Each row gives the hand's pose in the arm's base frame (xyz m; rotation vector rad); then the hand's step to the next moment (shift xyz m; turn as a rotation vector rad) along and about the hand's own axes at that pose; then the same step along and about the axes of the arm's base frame.
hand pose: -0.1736 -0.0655 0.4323 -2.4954 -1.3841 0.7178
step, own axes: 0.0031 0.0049 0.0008 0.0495 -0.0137 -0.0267
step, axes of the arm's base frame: 0.0046 -0.0001 -0.0036 0.0252 0.0505 0.0128
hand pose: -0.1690 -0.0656 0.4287 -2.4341 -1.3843 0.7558
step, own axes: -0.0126 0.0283 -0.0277 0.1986 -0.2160 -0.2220
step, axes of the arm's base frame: 0.0304 -0.0243 0.0146 0.0468 0.2918 0.2191
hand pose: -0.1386 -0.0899 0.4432 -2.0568 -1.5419 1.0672
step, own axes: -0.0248 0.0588 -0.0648 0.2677 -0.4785 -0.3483
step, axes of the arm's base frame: 0.0839 -0.0333 0.0116 -0.0238 0.4650 0.4530
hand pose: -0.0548 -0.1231 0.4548 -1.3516 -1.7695 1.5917
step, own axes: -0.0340 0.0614 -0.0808 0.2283 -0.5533 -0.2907
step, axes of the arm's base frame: 0.1040 0.0068 -0.0243 -0.0812 0.4102 0.5176
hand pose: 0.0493 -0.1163 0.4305 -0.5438 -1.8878 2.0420
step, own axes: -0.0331 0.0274 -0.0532 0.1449 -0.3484 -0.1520
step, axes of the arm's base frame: 0.0551 0.0289 -0.0283 -0.0668 0.2315 0.3278
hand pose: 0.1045 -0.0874 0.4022 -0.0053 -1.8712 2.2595
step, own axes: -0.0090 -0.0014 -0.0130 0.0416 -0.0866 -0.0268
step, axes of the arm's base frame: 0.0108 0.0114 -0.0023 -0.0235 0.0478 0.0843
